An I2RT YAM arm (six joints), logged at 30 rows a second.
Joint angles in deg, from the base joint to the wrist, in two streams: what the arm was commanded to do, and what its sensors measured. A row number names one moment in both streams.
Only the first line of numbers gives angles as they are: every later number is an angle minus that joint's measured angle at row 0.
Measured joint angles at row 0:
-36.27 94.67 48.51 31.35 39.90 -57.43
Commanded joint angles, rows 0 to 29:
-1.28 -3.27 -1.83 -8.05 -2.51 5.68
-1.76 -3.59 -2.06 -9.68 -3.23 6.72
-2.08 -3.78 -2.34 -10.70 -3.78 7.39
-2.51 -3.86 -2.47 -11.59 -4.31 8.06
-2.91 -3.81 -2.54 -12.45 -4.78 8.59
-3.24 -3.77 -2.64 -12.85 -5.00 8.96
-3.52 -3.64 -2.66 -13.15 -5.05 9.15
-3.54 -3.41 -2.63 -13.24 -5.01 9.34
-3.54 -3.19 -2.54 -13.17 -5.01 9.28
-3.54 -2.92 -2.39 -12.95 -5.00 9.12
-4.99 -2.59 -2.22 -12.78 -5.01 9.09
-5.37 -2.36 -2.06 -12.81 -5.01 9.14
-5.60 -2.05 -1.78 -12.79 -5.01 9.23
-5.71 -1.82 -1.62 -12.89 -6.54 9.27
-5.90 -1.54 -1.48 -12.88 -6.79 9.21
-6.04 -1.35 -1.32 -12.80 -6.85 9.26
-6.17 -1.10 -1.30 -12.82 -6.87 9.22
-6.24 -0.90 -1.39 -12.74 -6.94 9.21
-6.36 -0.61 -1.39 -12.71 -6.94 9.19
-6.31 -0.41 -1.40 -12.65 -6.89 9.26
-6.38 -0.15 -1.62 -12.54 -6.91 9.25
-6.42 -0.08 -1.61 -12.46 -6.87 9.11
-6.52 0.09 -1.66 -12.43 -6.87 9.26
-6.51 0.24 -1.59 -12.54 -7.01 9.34
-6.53 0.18 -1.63 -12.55 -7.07 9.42
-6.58 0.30 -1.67 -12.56 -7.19 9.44
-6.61 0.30 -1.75 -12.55 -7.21 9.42
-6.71 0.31 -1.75 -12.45 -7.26 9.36
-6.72 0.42 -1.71 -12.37 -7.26 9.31
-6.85 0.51 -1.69 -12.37 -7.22 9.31
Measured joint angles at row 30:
-6.43 0.35 -1.94 -11.84 -6.62 8.57
